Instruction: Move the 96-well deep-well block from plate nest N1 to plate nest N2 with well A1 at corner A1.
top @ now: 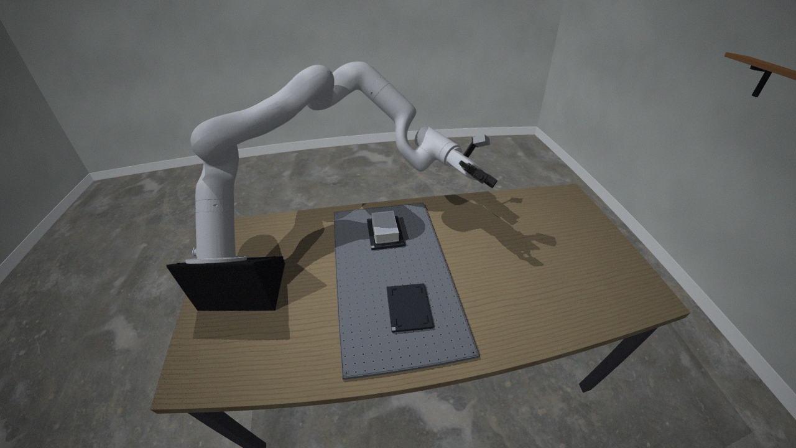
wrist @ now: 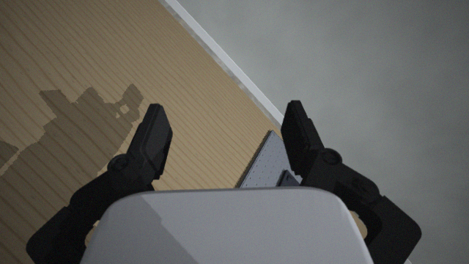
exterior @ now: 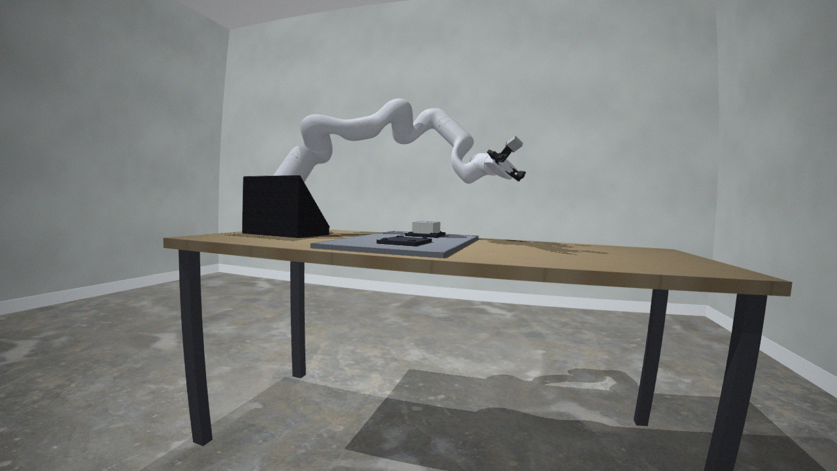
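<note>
Right now my hand is 33 cm past the 96-well deep-well block, 23 cm above it and 8 cm to the right of it.
</note>
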